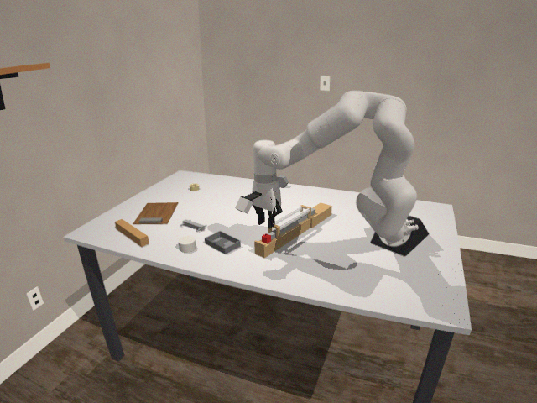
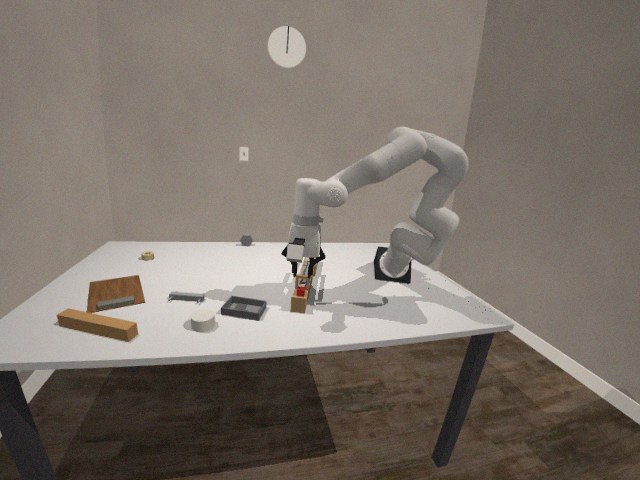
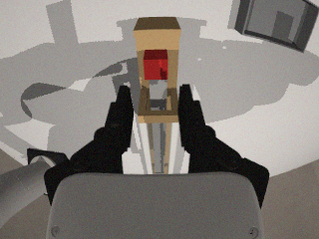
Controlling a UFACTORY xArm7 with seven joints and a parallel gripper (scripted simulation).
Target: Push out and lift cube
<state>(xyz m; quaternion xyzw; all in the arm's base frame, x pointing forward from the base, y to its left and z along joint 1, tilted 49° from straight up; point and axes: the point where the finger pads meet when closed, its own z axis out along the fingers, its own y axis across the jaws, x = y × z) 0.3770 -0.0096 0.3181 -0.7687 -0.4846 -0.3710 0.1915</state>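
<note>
The red cube lies 7 cm below my hand. Also, from my hand: wooden block (57 cm ahead, 11 cm to the left, 11 cm below); dark tray (18 cm ahead, 2 cm to the left, 12 cm below); wooden channel (4 cm behind, 15 cm to the right, 7 cm below).
</note>
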